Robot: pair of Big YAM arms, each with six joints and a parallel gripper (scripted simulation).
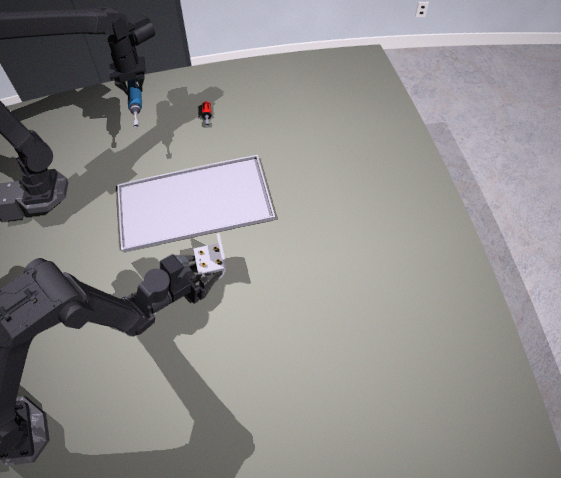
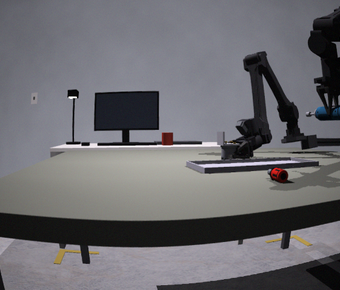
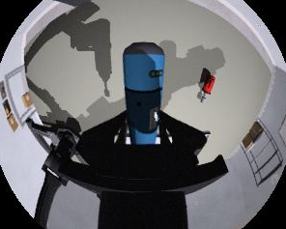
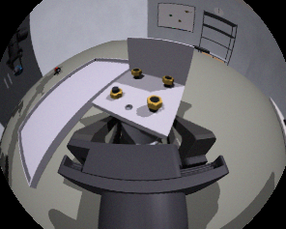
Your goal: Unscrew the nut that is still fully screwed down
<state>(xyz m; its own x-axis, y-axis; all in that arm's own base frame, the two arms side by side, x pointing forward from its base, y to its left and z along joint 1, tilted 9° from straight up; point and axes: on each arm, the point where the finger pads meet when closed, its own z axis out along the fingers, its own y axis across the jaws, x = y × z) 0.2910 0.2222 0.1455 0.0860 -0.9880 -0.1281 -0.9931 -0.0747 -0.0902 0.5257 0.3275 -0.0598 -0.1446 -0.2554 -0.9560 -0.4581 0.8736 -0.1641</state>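
Now: right hand 5 cm below the bracket. From my right hand the other things lie so: socket tip 18 cm behind, 39 cm to the left, 14 cm above; then short red-handled tool 1 cm ahead, 54 cm to the left, 1 cm below; then shallow white tray 5 cm behind, 21 cm to the left, 2 cm below.
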